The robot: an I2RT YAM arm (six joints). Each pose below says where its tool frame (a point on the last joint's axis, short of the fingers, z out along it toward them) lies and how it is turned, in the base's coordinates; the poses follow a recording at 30 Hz.
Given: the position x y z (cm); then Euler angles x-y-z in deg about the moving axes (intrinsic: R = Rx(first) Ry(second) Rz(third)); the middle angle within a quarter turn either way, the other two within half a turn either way.
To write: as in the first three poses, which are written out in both.
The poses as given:
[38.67 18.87 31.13 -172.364 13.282 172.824]
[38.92 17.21 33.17 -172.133 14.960 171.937]
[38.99 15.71 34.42 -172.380 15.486 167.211]
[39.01 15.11 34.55 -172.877 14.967 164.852]
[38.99 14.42 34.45 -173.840 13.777 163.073]
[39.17 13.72 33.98 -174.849 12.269 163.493]
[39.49 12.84 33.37 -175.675 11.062 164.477]
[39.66 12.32 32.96 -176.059 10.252 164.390]
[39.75 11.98 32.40 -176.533 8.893 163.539]
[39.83 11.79 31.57 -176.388 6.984 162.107]
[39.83 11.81 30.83 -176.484 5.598 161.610]
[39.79 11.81 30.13 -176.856 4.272 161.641]
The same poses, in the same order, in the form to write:
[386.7 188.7 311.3 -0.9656 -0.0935 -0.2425 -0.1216 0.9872 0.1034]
[389.2 172.1 331.7 -0.9566 -0.1040 -0.2724 -0.1355 0.9858 0.0997]
[389.9 157.1 344.2 -0.9398 -0.1849 -0.2874 -0.2133 0.9744 0.0707]
[390.1 151.1 345.5 -0.9325 -0.2284 -0.2798 -0.2524 0.9662 0.0527]
[389.9 144.2 344.5 -0.9292 -0.2650 -0.2578 -0.2828 0.9586 0.0337]
[391.7 137.2 339.8 -0.9369 -0.2647 -0.2284 -0.2776 0.9603 0.0259]
[394.9 128.4 333.7 -0.9456 -0.2529 -0.2045 -0.2627 0.9647 0.0215]
[396.6 123.2 329.6 -0.9477 -0.2567 -0.1895 -0.2648 0.9641 0.0184]
[397.5 119.8 324.0 -0.9475 -0.2739 -0.1651 -0.2800 0.9599 0.0143]
[398.3 117.9 315.7 -0.9446 -0.2993 -0.1348 -0.3050 0.9521 0.0227]
[398.3 118.1 308.3 -0.9444 -0.3092 -0.1117 -0.3140 0.9490 0.0275]
[397.9 118.1 301.3 -0.9465 -0.3106 -0.0879 -0.3141 0.9490 0.0286]

